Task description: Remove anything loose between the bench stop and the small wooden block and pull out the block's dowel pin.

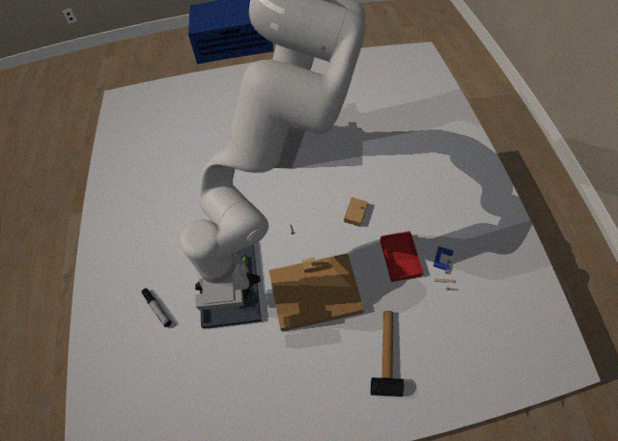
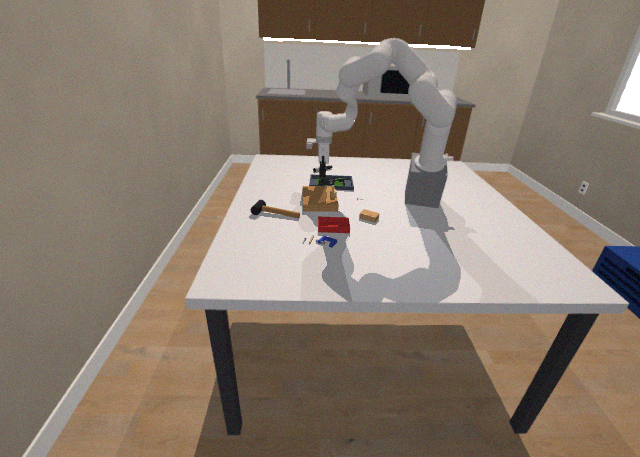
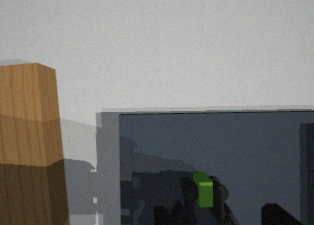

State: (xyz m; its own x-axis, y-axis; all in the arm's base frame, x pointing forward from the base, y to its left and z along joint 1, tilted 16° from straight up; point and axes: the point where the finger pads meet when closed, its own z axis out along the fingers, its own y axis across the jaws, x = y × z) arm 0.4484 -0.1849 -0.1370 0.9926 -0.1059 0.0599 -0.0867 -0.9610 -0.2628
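My gripper is now 5 cm past the grey tray, 2 cm to the left of it and 6 cm above it. Also, from my hand: red box (1 cm behind, 43 cm to the left, 6 cm below); then small wooden block (3 cm behind, 20 cm to the left, 3 cm below); then dowel pin (3 cm behind, 20 cm to the left, 1 cm below).
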